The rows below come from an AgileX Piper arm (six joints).
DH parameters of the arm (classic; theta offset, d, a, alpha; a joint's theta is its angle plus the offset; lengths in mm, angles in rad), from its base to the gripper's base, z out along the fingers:
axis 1: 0 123 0 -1.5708
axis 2: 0.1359 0 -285.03 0
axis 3: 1.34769 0 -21.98 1.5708
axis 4: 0 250.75 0 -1.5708
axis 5: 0 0 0 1.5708
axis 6: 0 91 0 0
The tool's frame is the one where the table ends.
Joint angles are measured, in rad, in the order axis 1, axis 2, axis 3, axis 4, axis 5, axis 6. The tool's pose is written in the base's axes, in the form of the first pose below.
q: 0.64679, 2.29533, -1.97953, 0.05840, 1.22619, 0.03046
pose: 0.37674, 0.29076, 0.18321, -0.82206, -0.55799, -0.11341, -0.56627, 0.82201, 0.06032
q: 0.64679, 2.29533, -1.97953, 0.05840, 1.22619, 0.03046
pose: 0.37674, 0.29076, 0.18321, -0.82206, -0.55799, -0.11341, -0.56627, 0.82201, 0.06032
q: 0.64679, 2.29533, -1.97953, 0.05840, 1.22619, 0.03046
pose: 0.37674, 0.29076, 0.18321, -0.82206, -0.55799, -0.11341, -0.56627, 0.82201, 0.06032
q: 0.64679, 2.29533, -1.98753, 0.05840, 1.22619, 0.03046
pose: 0.37753, 0.29136, 0.18529, -0.82131, -0.55742, -0.12134, -0.56666, 0.82172, 0.06067
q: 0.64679, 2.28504, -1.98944, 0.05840, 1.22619, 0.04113
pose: 0.37719, 0.29110, 0.19070, -0.82608, -0.54769, -0.13277, -0.55847, 0.82716, 0.06261
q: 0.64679, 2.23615, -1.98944, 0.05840, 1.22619, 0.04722
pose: 0.37409, 0.28876, 0.21390, -0.82336, -0.53803, -0.18055, -0.55596, 0.82857, 0.06622
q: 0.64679, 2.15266, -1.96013, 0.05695, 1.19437, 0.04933
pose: 0.36700, 0.28317, 0.24566, -0.80992, -0.52373, -0.26409, -0.55762, 0.82717, 0.06970
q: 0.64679, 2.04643, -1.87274, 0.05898, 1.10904, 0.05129
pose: 0.35520, 0.27424, 0.27209, -0.78789, -0.49798, -0.36226, -0.55786, 0.82632, 0.07739
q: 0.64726, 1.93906, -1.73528, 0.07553, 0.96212, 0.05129
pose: 0.34148, 0.26518, 0.28524, -0.75845, -0.45521, -0.46640, -0.55613, 0.82518, 0.09898
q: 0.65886, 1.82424, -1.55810, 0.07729, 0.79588, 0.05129
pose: 0.32108, 0.25496, 0.28858, -0.71698, -0.42227, -0.55464, -0.56350, 0.81947, 0.10455
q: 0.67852, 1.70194, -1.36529, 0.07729, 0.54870, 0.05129
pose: 0.29913, 0.24587, 0.29230, -0.62885, -0.35682, -0.69082, -0.57945, 0.80750, 0.11038
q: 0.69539, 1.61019, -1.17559, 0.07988, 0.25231, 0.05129
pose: 0.28147, 0.23723, 0.28767, -0.51308, -0.26108, -0.81767, -0.59226, 0.79720, 0.11710
